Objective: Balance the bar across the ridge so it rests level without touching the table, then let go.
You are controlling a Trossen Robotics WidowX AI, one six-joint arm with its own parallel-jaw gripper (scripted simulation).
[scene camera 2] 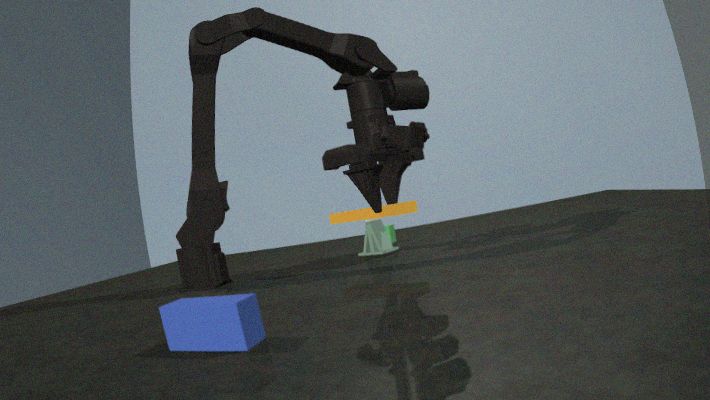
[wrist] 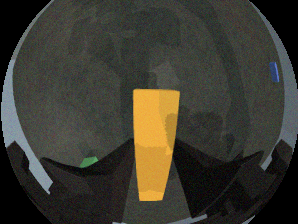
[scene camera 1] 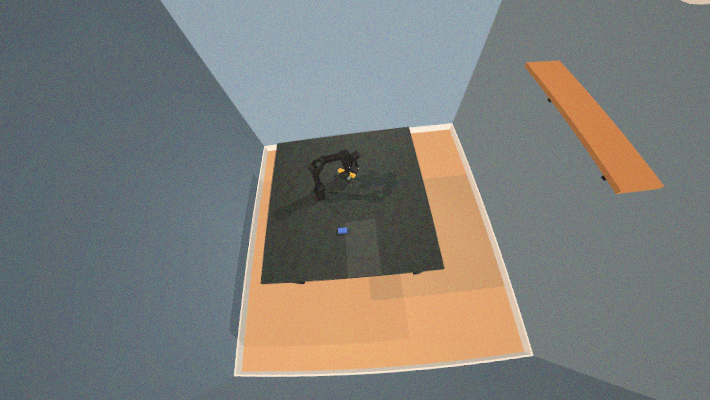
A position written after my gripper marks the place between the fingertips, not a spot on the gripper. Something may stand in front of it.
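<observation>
My gripper [scene camera 2: 385, 211], also [wrist: 153, 143]. Orange bar [scene camera 2: 406, 207], also [wrist: 155, 111]. Blue block [scene camera 2: 220, 323].
</observation>
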